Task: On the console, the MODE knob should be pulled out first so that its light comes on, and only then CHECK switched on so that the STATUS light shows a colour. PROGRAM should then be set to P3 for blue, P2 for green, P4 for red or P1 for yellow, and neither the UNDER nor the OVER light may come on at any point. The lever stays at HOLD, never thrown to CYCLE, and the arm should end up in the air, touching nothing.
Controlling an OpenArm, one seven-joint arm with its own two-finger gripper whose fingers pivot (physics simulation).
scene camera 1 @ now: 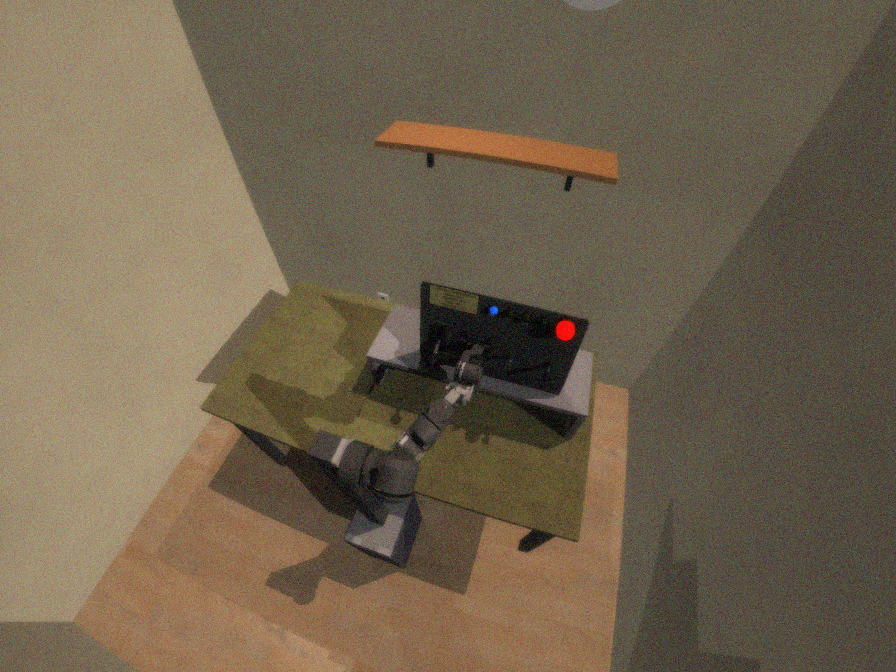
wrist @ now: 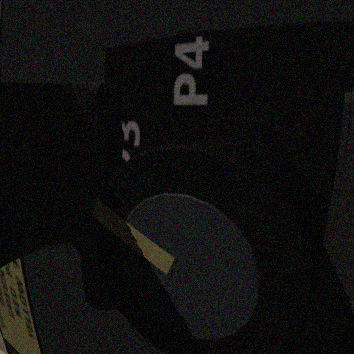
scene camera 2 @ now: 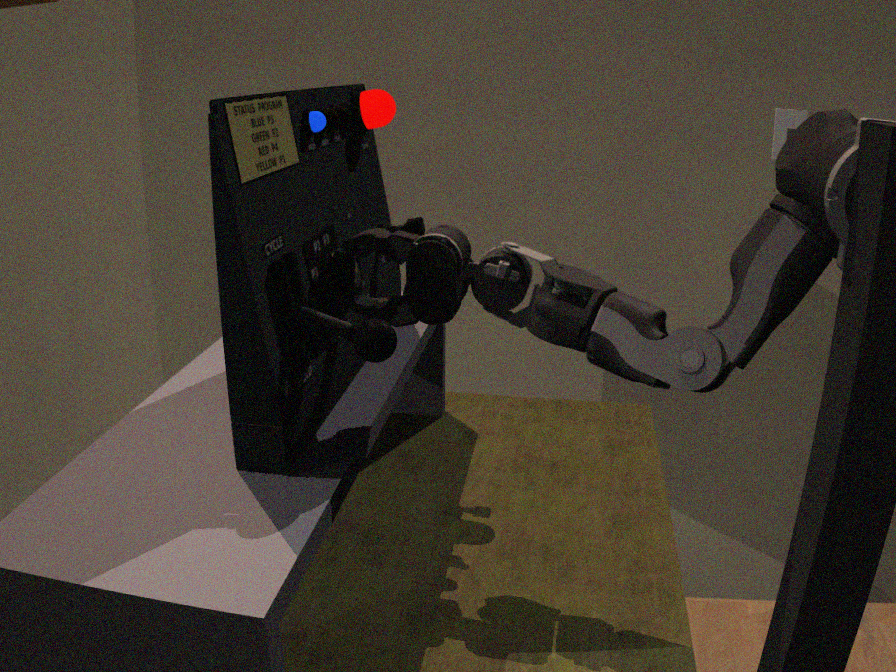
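Observation:
The dark console has its STATUS light blue; the spots beside it look dark. My gripper is shut on the PROGRAM knob, its fingers above and below it in the second scene view. The wrist view is rolled; the knob's yellow pointer points up-left, roughly toward P3 on the panel. The P3 label is partly hidden; P4 shows. The lever sits low, away from CYCLE. MODE and CHECK cannot be made out.
A large red light, its label unreadable, is lit at the console's upper right. The status chart is at upper left. The console stands on a pale riser on the green table. The lever juts out near my fingers.

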